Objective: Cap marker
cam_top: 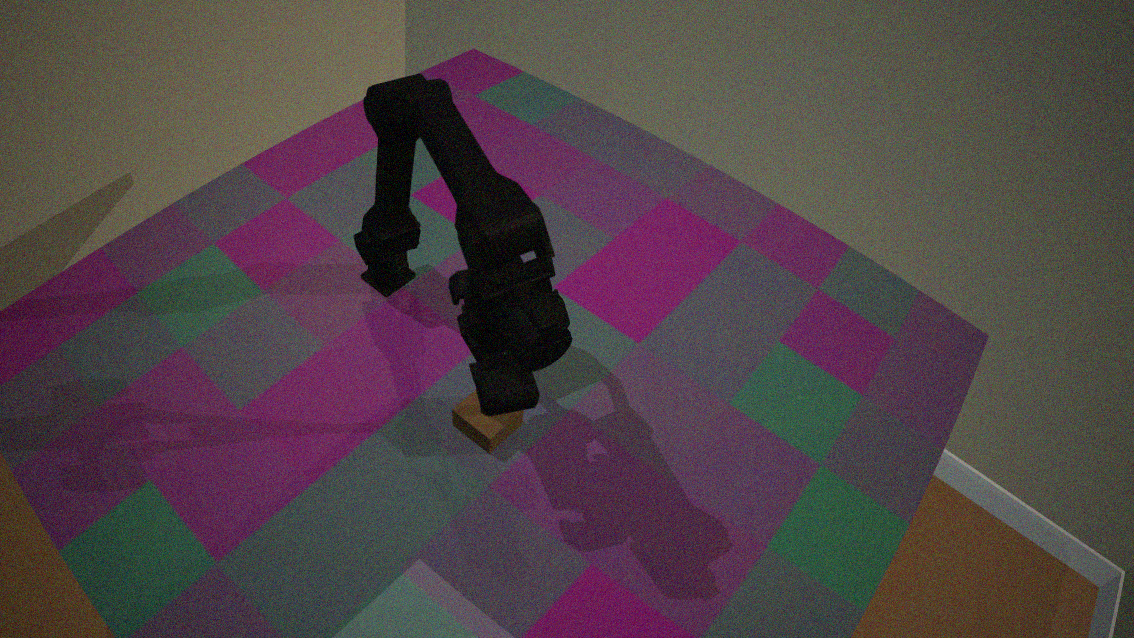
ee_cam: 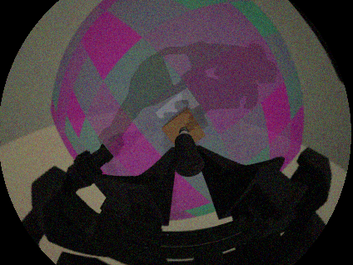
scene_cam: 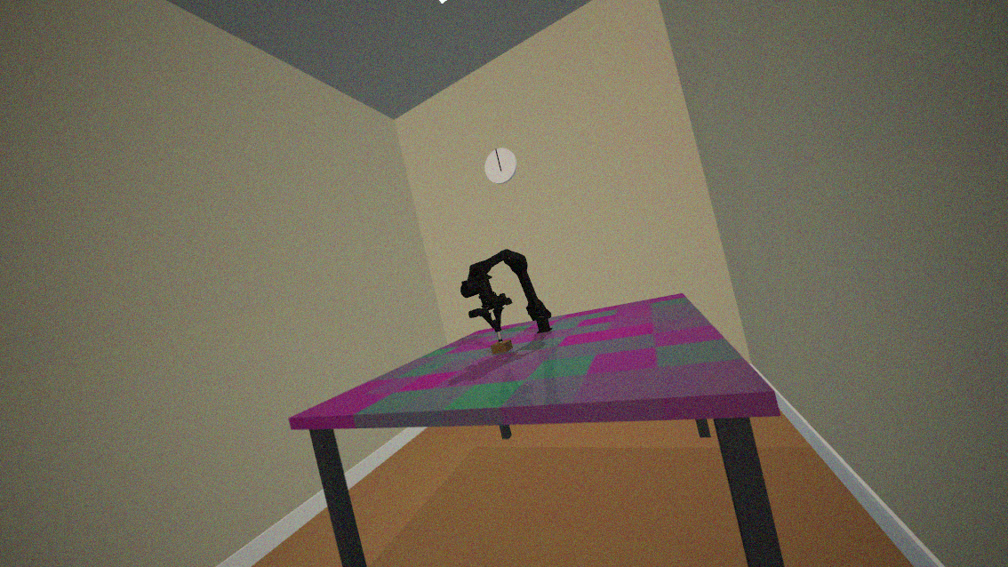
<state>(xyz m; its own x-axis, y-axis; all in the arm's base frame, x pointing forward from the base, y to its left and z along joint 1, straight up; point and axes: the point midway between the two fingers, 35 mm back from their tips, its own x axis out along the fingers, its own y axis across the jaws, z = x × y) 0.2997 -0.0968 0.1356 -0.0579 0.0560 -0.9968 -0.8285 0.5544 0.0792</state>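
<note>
The black cap lies 1 cm above my gripper tip. The rest, counted from my gripper tip: tan holder block (8 cm below).
</note>
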